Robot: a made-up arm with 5 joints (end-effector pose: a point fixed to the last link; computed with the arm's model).
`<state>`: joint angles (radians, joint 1 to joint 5).
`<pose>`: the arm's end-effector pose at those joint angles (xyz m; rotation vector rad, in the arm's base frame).
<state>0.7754 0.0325 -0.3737 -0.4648 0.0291</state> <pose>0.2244 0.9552 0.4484 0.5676 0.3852 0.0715</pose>
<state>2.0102 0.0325 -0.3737 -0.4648 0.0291</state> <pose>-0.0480 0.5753 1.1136 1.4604 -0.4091 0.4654</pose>
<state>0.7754 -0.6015 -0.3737 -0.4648 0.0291</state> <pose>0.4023 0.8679 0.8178 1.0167 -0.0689 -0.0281</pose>
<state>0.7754 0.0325 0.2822 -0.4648 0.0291</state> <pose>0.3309 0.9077 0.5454 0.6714 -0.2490 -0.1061</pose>
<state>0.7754 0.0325 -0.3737 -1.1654 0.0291</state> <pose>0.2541 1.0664 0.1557 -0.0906 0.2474 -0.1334</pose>
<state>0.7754 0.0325 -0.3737 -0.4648 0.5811</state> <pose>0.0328 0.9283 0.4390 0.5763 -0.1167 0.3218</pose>
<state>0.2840 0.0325 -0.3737 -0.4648 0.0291</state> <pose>0.1733 0.8877 0.1174 0.1827 0.6633 -0.0854</pose>
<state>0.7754 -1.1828 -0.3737 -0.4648 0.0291</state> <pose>0.4064 0.6258 1.1177 1.3976 -0.5146 -0.1249</pose>
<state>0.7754 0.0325 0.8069 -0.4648 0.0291</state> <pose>0.3547 0.8438 0.6467 0.7215 -0.7613 -0.2475</pose>
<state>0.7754 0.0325 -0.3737 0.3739 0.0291</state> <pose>0.2516 0.6211 0.6120 1.3577 0.5201 0.3294</pose>
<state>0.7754 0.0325 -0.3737 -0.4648 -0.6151</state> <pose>0.4173 0.9607 0.3326 0.5194 0.9628 -0.2341</pose>
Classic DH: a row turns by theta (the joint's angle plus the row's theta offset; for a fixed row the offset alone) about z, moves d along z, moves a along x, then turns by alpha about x. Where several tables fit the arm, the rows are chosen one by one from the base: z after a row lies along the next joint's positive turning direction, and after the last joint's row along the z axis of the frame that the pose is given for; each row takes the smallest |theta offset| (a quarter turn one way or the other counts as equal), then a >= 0, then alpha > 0; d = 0 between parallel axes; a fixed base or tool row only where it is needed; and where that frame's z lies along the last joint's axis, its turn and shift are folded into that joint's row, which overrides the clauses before.
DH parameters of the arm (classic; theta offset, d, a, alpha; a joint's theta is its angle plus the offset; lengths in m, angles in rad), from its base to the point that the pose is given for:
base (fixed): 0.9418 0.4499 0.2022 1.5757
joint 1: -0.8856 0.1931 0.056 -2.6621
joint 2: 1.0683 0.0963 0.2713 -2.5149
joint 3: 0.542 -0.1799 0.2676 -1.6562
joint 4: -0.2859 -0.0014 -0.0193 1.5712
joint 5: 0.9525 -0.6193 -0.0709 -0.8252
tool (fixed): 0.1424 0.4741 0 0

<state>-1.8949 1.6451 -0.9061 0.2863 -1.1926</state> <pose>-0.1658 0.5562 0.9744 0.6990 0.2505 1.3155</pose>
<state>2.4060 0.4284 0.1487 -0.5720 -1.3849</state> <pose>0.3278 0.4990 1.2109 1.5470 0.6946 0.3299</pose>
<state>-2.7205 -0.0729 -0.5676 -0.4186 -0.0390</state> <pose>-0.5744 -0.1788 0.6587 2.2600 -1.5509 1.2142</pose>
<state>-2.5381 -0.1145 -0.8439 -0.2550 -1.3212</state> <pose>-0.5780 -0.2663 0.8918 1.2674 -0.3115 1.8558</pose>
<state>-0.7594 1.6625 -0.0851 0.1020 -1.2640</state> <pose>-0.5160 -0.0735 0.5759 1.4727 -1.6321 1.5386</pose>
